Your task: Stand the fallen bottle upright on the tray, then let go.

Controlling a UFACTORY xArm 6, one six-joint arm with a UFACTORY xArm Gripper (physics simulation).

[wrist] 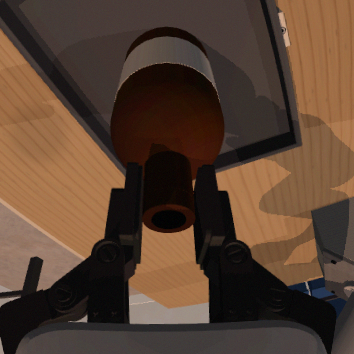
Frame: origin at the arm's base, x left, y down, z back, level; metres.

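Where they show: gripper, between the fingertips: [168, 181].
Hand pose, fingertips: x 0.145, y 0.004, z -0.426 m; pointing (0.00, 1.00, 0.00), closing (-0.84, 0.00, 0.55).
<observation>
After its pixels a point has its place.
The brown bottle [167, 110] {x 0.133, y 0.033, z -0.446 m} with a pale label band shows in the middle of the wrist view, its neck and open mouth toward me and its base pointing away over the tray. My gripper [168, 181] {x 0.145, y 0.004, z -0.426 m} is shut on the bottle's neck, one finger along each side. The dark tray [265, 151] {x 0.098, y 0.123, z -0.295 m} with a raised rim lies beyond and below the bottle. The bottle's underside is hidden, so I cannot tell whether it touches the tray or exactly how upright the bottle stands.
The tray lies on a wooden table [240, 195] {x 0.153, y 0.146, z -0.204 m}. A small pale fitting [283, 30] {x 0.045, y 0.131, z -0.410 m} is beside the tray's right rim. Grey machine parts [334, 225] {x 0.039, y 0.108, z -0.103 m} and a blue object [325, 290] show at the lower right. A dark bar [33, 275] shows at the lower left, past the table edge.
</observation>
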